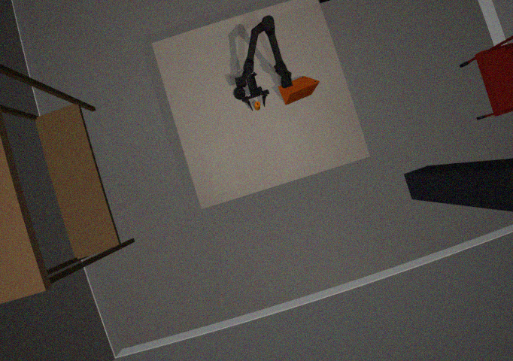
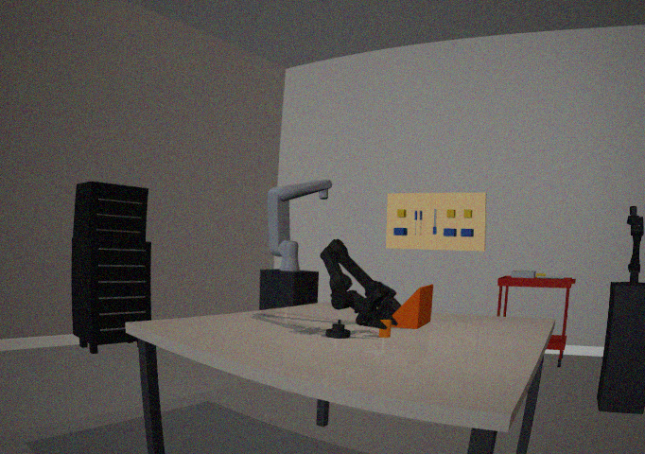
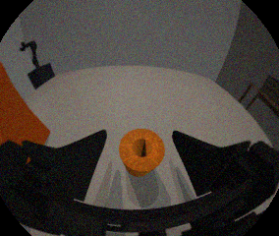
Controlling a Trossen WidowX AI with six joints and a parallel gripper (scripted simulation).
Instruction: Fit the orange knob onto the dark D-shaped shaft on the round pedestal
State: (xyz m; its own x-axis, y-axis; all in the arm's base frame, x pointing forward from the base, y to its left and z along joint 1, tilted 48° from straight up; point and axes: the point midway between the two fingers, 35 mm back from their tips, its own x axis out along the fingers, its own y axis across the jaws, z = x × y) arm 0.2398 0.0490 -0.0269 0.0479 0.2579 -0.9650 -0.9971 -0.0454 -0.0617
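Right now the orange knob is 30 mm to the right of my gripper tip and 10 mm below it. The rest, counted from my gripper tip: dark round pedestal 160 mm to the right, 90 mm ahead, 10 mm below.
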